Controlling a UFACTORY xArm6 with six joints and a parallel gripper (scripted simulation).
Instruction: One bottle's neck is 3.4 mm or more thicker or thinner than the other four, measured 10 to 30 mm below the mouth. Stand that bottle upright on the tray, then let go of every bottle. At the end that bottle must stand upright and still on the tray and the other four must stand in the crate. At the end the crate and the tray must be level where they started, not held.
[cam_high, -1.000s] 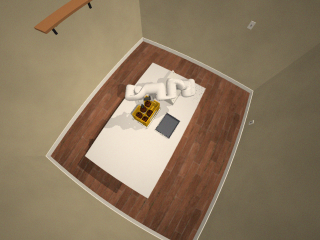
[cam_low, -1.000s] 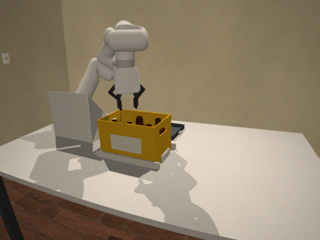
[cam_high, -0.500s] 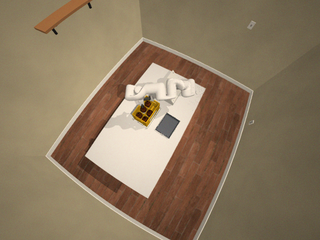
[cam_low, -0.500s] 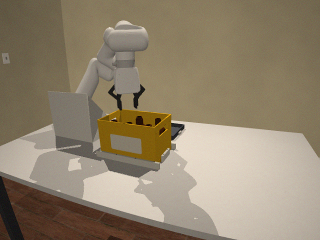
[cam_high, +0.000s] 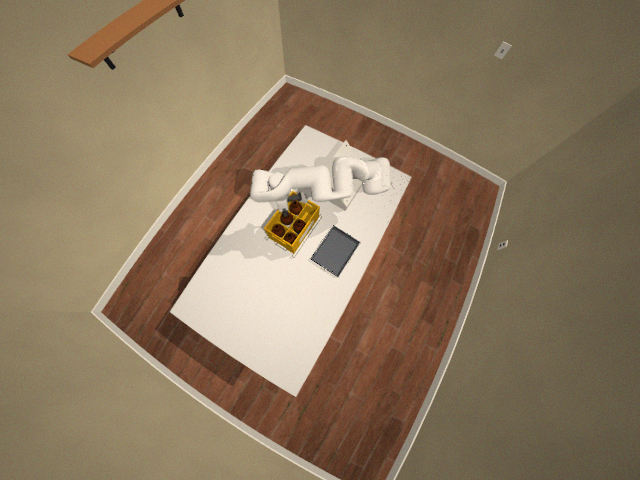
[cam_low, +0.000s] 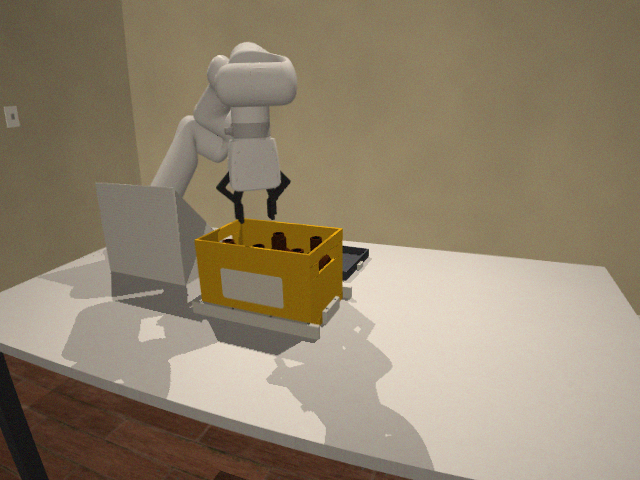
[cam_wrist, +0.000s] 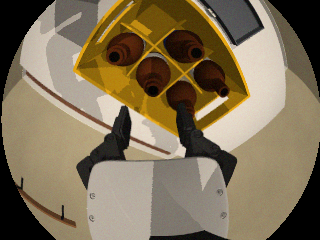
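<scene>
The yellow crate is 10 mm ahead of my hand, 50 mm to the left of it and 150 mm below it. Round my hand: dark grey tray: 10 mm ahead, 340 mm to the left, 220 mm below; glass bottle: 90 mm ahead, 150 mm below.
</scene>
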